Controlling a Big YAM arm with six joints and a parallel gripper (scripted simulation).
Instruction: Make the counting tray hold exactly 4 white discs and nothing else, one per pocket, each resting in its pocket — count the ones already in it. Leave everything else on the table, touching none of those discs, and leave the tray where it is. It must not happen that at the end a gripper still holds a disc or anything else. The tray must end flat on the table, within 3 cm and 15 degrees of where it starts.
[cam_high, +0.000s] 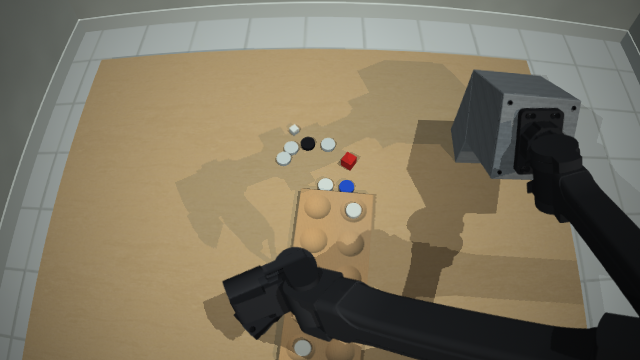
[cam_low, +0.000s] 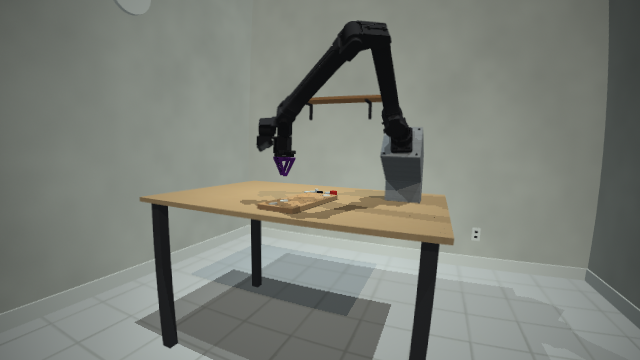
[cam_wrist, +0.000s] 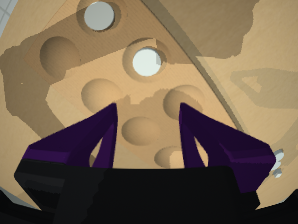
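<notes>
My hand is 10 mm past the black disc, 390 mm to the left of it and 120 mm above it. From my hand the other things lie so: blue disc: 90 mm behind, 270 mm to the right, 120 mm below; then red cube: 100 mm behind, 340 mm to the right, 110 mm below; then wooden counting tray: 50 mm behind, 70 mm to the right, 120 mm below.
</notes>
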